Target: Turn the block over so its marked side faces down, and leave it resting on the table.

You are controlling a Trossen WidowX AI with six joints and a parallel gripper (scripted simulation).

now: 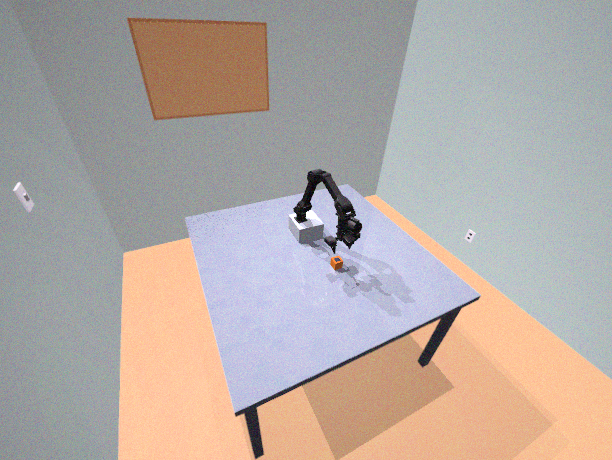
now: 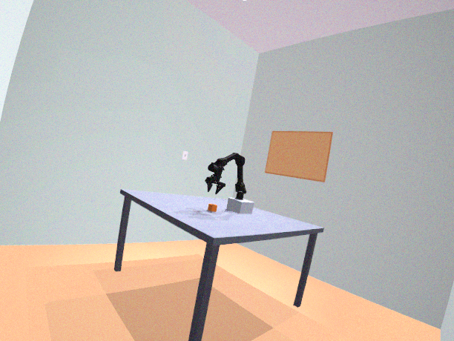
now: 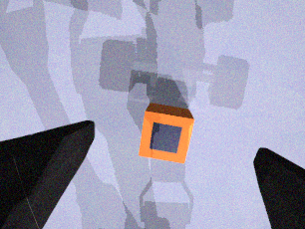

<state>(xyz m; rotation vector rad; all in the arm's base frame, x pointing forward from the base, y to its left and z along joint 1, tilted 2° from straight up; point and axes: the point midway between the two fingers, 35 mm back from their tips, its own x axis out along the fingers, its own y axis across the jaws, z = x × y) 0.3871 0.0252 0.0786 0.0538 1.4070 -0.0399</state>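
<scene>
The block is 100 mm below my gripper tip and 30 mm behind it.
</scene>
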